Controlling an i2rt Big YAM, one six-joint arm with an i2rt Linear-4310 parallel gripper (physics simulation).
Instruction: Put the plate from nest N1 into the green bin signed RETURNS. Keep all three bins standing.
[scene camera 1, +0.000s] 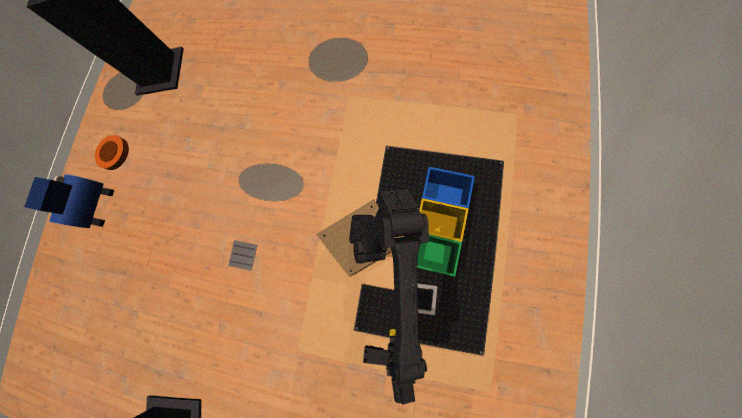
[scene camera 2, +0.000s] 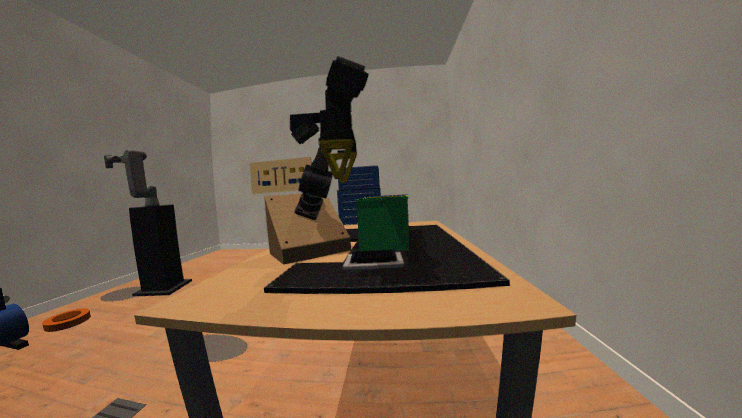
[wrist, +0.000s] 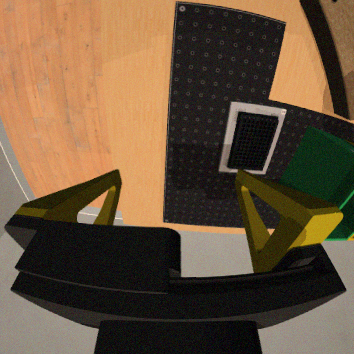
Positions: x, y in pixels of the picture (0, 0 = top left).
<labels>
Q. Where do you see a pale grey nest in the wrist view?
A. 250, 107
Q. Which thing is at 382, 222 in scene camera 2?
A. A green bin.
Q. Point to my gripper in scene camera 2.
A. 341, 181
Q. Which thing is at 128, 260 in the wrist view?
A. My gripper.
</labels>
